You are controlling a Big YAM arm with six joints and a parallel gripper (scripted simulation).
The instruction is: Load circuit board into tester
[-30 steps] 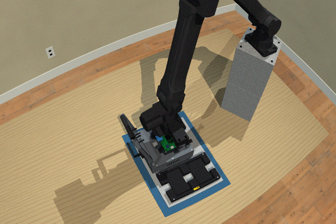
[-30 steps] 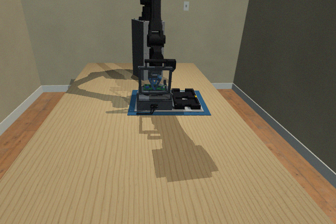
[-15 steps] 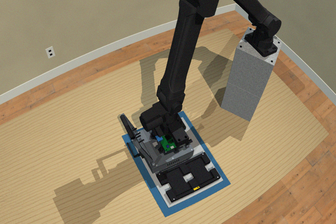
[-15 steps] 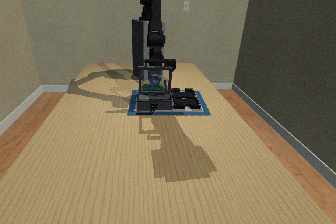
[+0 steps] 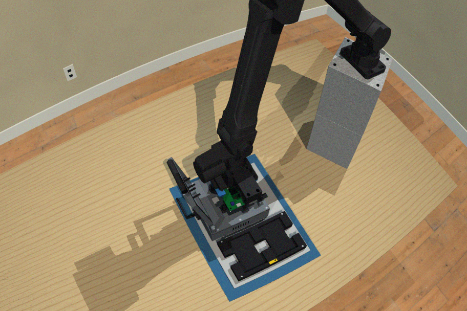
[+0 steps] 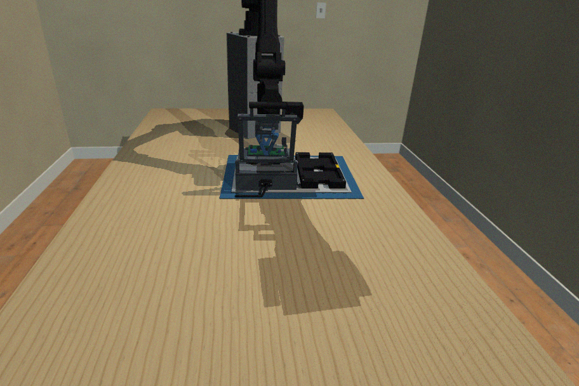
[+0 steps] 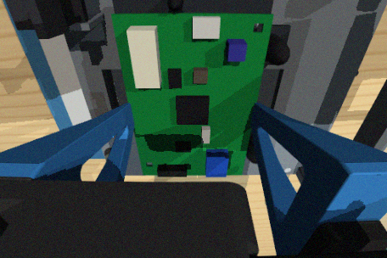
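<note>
Right now my hand is right at the green circuit board. The rest, counted from my hand: grey tester (30 mm to the left, 30 mm ahead, 20 mm above); black latch hook (60 mm to the left, 60 mm behind); lid (120 mm ahead, 90 mm above, 10 mm to the right).
</note>
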